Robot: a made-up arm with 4 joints. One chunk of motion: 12 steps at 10 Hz.
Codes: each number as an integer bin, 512 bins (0 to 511) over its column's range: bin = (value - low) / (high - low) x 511, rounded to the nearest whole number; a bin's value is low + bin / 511 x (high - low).
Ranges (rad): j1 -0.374..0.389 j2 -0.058..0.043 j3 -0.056..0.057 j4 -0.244..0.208
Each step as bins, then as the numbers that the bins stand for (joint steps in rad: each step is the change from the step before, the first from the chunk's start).
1 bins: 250 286 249 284
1 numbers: -0.00071 -0.00147 -0.00094 0.00721
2 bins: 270 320 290 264
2 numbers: 0.02915 0.00525 0.00813 -0.01048
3 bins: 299 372 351 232
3 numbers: 0.07245 0.01553 0.02162 -0.03879
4 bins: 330 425 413 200
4 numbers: 0.11874 0.02600 0.03533 -0.06709
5 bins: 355 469 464 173
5 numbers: 0.15607 0.03470 0.04661 -0.09097
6 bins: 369 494 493 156
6 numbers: 0.17697 0.03964 0.05302 -0.10601
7 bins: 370 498 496 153
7 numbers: 0.17847 0.04043 0.05368 -0.10867
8 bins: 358 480 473 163
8 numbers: 0.16055 0.03687 0.04860 -0.09982
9 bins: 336 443 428 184
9 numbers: 0.12770 0.02956 0.03865 -0.08124
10 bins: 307 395 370 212
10 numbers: 0.08440 0.02007 0.02582 -0.05648
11 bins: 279 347 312 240
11 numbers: 0.04259 0.01059 0.01299 -0.03171
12 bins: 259 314 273 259
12 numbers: 0.01273 0.00406 0.00437 -0.01490
